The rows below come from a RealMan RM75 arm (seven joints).
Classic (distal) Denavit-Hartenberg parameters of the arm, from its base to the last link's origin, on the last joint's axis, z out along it. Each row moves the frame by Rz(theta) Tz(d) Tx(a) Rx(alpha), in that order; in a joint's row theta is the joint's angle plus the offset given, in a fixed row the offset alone. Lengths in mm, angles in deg.
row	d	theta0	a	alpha
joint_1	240.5	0	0	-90
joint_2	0	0	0	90
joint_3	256	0	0	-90
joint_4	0	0	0	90
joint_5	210	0	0	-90
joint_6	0	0	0	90
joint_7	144	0	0	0
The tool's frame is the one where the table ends.
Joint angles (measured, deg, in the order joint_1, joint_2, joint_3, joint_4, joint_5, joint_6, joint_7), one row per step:
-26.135, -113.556, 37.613, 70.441, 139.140, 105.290, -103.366
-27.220, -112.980, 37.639, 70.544, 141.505, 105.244, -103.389
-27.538, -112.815, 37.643, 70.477, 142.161, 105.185, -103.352
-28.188, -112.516, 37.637, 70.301, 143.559, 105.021, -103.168
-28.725, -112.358, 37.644, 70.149, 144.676, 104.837, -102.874
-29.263, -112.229, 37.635, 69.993, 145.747, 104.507, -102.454
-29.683, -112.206, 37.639, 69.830, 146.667, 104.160, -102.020
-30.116, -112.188, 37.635, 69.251, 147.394, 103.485, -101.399
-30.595, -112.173, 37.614, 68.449, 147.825, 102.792, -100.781
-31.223, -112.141, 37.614, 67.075, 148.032, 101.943, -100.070
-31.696, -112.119, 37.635, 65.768, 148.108, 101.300, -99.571
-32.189, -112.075, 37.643, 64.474, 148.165, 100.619, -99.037
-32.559, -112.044, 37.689, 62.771, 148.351, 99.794, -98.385
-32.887, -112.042, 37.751, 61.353, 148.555, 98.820, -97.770
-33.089, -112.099, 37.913, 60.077, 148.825, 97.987, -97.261
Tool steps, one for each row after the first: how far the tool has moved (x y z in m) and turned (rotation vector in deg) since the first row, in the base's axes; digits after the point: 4 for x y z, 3 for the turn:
-0.0004, 0.0042, 0.0045, -0.318, 2.452, 0.177
-0.0006, 0.0055, 0.0056, -0.410, 3.108, 0.222
-0.0011, 0.0080, 0.0076, -0.611, 4.477, 0.268
-0.0014, 0.0101, 0.0087, -0.795, 5.561, 0.143
-0.0016, 0.0126, 0.0098, -0.855, 6.665, -0.132
-0.0019, 0.0146, 0.0101, -0.935, 7.571, -0.396
-0.0027, 0.0170, 0.0093, -0.958, 8.256, -0.766
-0.0030, 0.0198, 0.0078, -1.014, 8.581, -1.225
-0.0031, 0.0232, 0.0046, -1.248, 8.520, -1.769
-0.0034, 0.0255, 0.0012, -1.585, 8.259, -2.055
-0.0036, 0.0280, -0.0019, -1.861, 8.036, -2.405
-0.0056, 0.0294, -0.0064, -2.383, 7.787, -2.497
-0.0074, 0.0312, -0.0102, -2.623, 7.759, -2.668
-0.0094, 0.0320, -0.0143, -3.026, 7.784, -2.695

